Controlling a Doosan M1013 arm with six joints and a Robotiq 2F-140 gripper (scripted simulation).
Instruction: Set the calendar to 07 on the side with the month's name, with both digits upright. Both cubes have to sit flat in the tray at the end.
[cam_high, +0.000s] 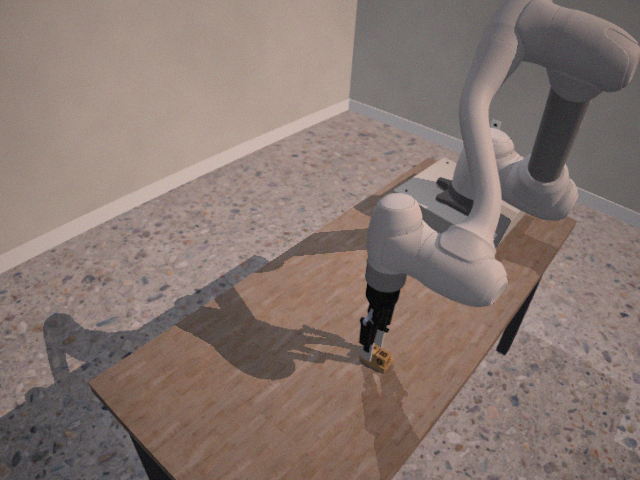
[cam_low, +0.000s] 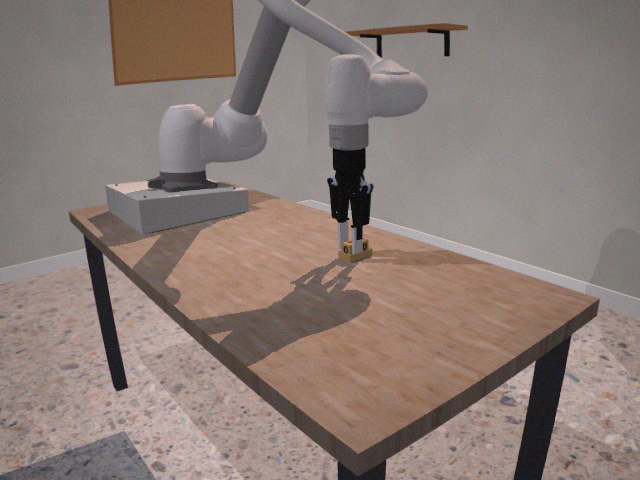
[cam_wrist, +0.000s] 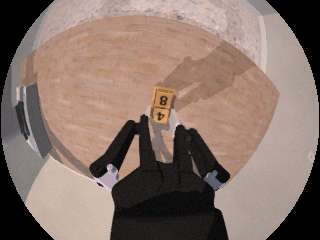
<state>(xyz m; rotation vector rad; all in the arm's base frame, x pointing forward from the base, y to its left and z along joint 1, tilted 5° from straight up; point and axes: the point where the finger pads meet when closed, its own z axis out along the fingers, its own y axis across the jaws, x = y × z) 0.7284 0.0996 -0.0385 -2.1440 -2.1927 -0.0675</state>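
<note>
Now: hand 2 cm to the right of the tray and 4 cm above it.
</note>
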